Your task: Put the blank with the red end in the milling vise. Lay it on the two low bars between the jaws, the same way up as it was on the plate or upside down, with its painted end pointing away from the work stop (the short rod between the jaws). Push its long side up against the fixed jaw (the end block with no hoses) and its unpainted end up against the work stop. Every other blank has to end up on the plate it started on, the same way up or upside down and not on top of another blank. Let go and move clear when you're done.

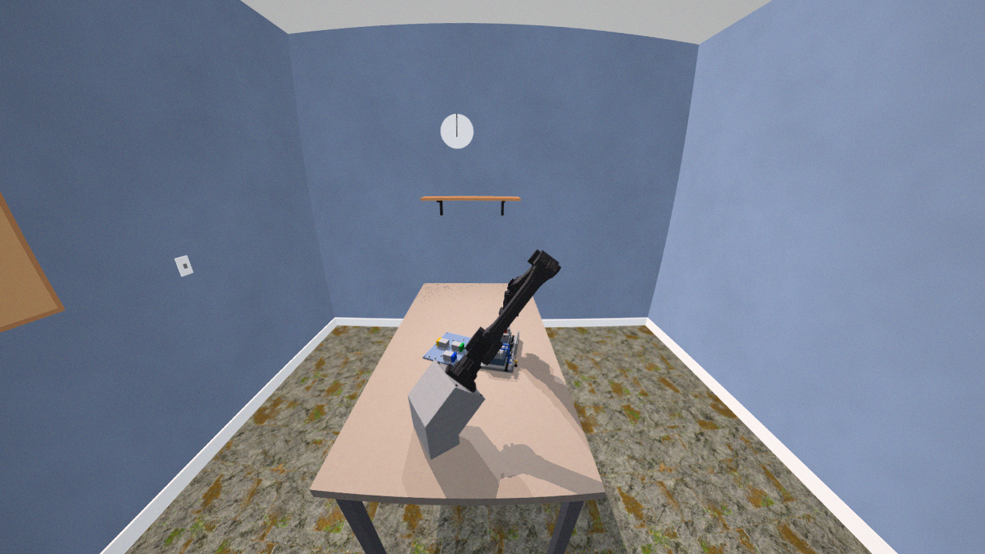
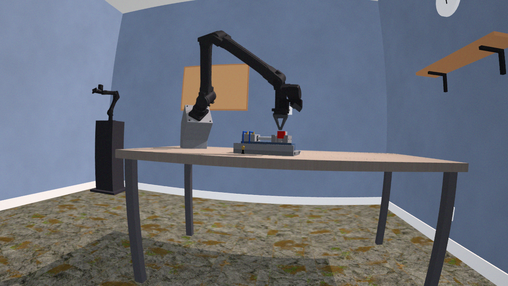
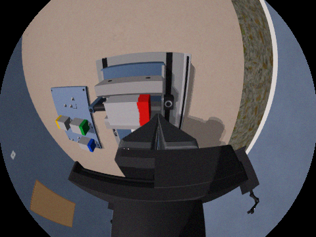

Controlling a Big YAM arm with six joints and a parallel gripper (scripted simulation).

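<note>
Now: hand 30 mm short of the work stop, 90 mm to the right of it and 40 mm above it. Also, from my hand: green-ended blank (20 mm behind, 280 mm to the left, 100 mm below); then blue plate (320 mm to the left, 120 mm below); then vise (50 mm behind, 60 mm to the left, 90 mm below).
</note>
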